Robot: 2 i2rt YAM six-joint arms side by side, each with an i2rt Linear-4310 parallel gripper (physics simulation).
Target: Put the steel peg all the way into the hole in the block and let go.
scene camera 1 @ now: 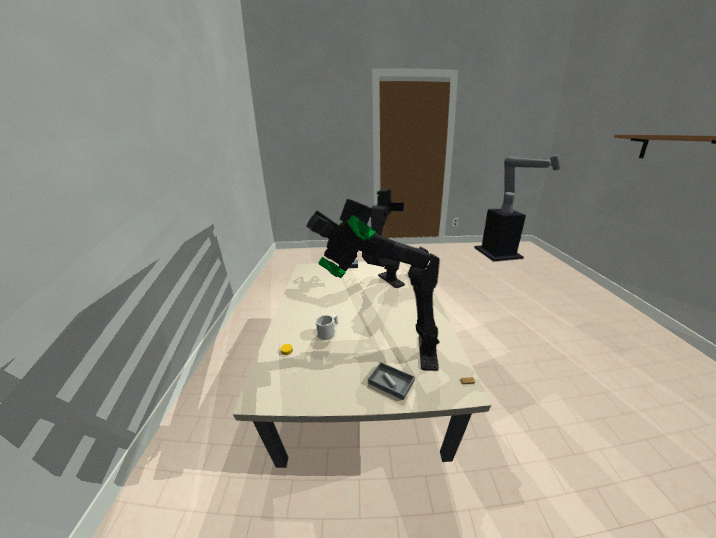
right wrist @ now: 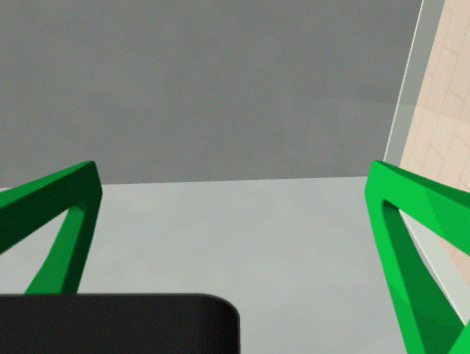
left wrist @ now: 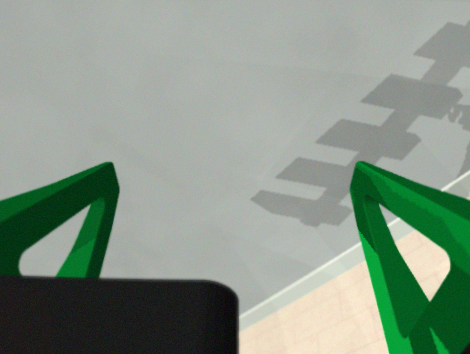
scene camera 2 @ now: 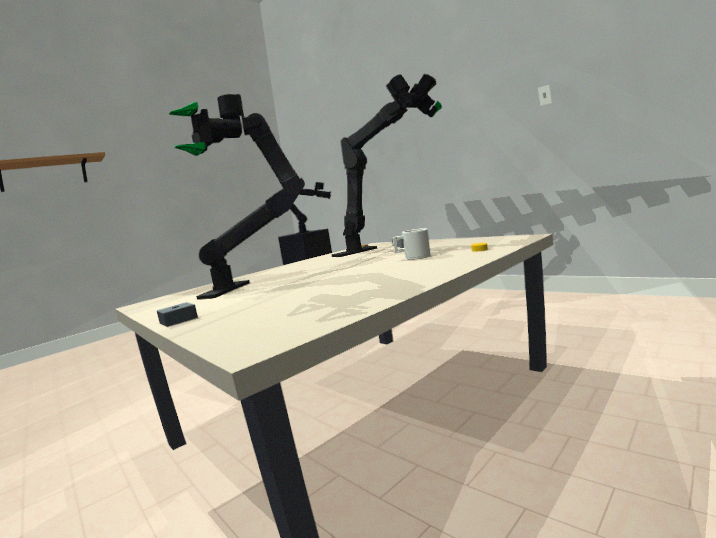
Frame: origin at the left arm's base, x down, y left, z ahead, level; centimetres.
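Where they show: left gripper, fingertip midpoint: (scene camera 1: 347, 257) (left wrist: 234, 175) (scene camera 2: 432, 100); right gripper, fingertip midpoint: (right wrist: 233, 176) (scene camera 2: 172, 129); left arm's base, origin of the base link: (scene camera 1: 427, 352) (scene camera 2: 354, 252); right arm's base, origin of the base link: (scene camera 1: 391, 280) (scene camera 2: 224, 290).
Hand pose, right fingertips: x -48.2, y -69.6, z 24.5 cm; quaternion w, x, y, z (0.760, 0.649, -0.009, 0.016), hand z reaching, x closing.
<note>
Things, the pixels of their top centre, and the offset from my right fingertips. "*": a spot on its surface instead.
- light grey steel peg, middle of its top: (scene camera 1: 389, 378) dx +46.3, dy +86.4, dz -8.9 cm
- dark shallow tray, middle of its top: (scene camera 1: 391, 377) dx +45.4, dy +86.7, dz -9.5 cm
- dark block, middle of its top: (scene camera 2: 175, 307) dx +45.1, dy -10.3, dz +20.2 cm
- grey mug, surface spot: (scene camera 2: 416, 244) * dx +43.6, dy +60.0, dz +24.4 cm
- yellow disc, middle of its top: (scene camera 2: 479, 244) (scene camera 1: 286, 347) dx +46.3, dy +75.6, dz +36.1 cm
- small orange-brown piece, middle of its top: (scene camera 1: 468, 379) dx +47.4, dy +84.1, dz -38.5 cm
The light grey steel peg (scene camera 1: 389, 380) lies on its side inside a dark shallow tray (scene camera 1: 384, 390) near the table's front edge in scene camera 1. The dark block (scene camera 2: 177, 314) sits at the table's left end in scene camera 2, with a small dark hole in its top. My left gripper (scene camera 1: 346, 247) (scene camera 2: 438, 106) (left wrist: 234, 175) is open and empty, high above the table and far from the peg. My right gripper (scene camera 2: 173, 130) (right wrist: 233, 176) is open and empty, high above the block's end of the table. The peg does not show in scene camera 2.
A grey mug (scene camera 1: 325, 327) (scene camera 2: 416, 244) stands on the table (scene camera 1: 324, 393) (scene camera 2: 324, 341), with a yellow disc (scene camera 1: 286, 349) (scene camera 2: 479, 247) nearby. A small orange-brown piece (scene camera 1: 467, 380) lies near the table's right edge in scene camera 1, beyond the left arm's base (scene camera 1: 428, 360).
</note>
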